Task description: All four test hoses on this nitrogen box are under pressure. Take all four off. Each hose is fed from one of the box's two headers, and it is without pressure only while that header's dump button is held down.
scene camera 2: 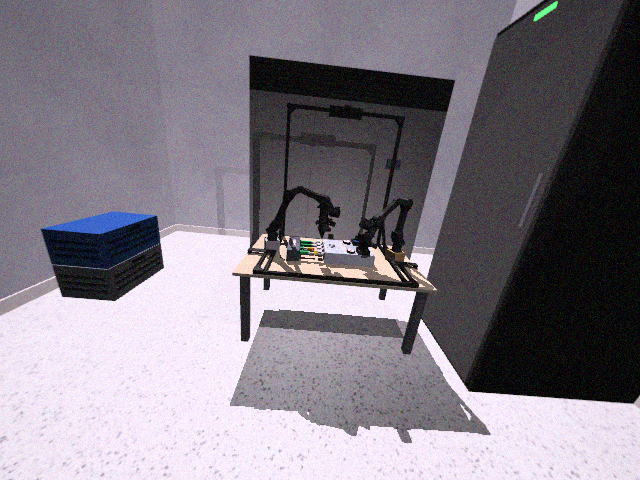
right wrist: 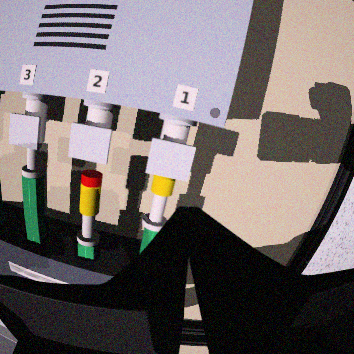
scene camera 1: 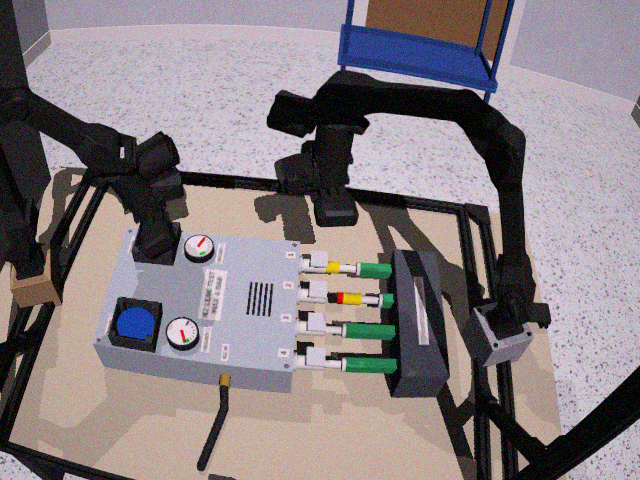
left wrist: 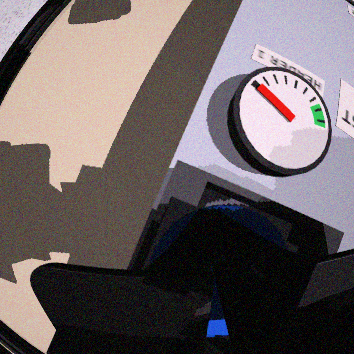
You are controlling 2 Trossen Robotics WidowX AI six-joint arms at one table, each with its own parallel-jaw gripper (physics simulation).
Labels:
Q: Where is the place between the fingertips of the left gripper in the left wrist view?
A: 206, 218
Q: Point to a dark block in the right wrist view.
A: At 55, 259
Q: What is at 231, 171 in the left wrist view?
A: A grey nitrogen box.

